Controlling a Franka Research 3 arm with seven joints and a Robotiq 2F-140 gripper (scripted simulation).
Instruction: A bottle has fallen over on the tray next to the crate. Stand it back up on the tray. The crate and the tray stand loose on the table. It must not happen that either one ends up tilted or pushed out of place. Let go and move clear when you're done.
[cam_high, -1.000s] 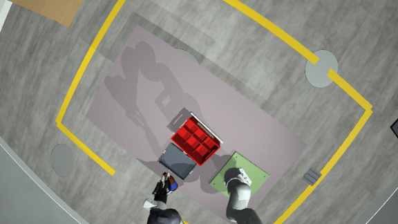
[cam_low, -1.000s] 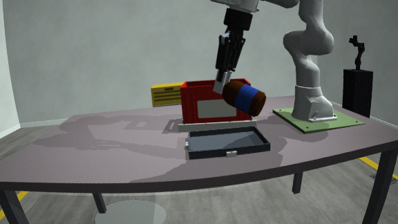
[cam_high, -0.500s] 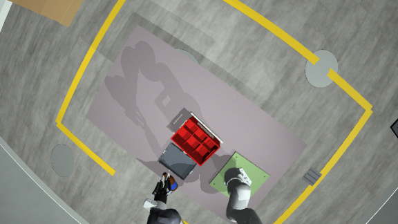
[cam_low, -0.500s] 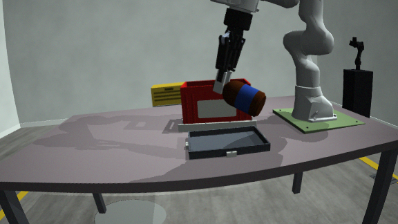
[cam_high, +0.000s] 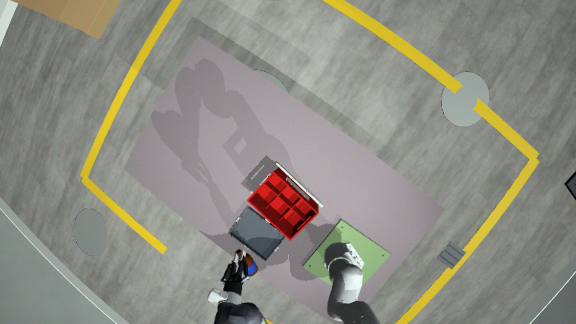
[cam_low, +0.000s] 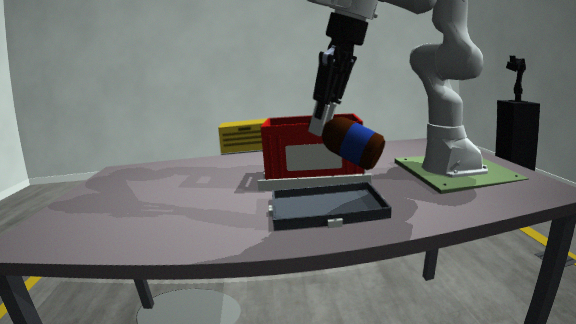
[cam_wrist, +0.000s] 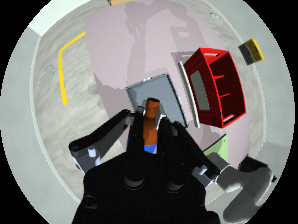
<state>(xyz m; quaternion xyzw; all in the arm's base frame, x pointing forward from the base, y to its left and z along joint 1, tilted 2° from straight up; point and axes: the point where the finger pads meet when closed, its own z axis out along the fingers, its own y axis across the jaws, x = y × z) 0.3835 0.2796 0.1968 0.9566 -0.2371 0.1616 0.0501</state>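
My gripper is now 4 cm past the glass bottle, 4 cm above it and 2 cm to the right of it. The rest, counted from my hand: tray: 20 cm below, 5 cm to the right; then red crate: 31 cm to the right, 13 cm below, 3 cm ahead.
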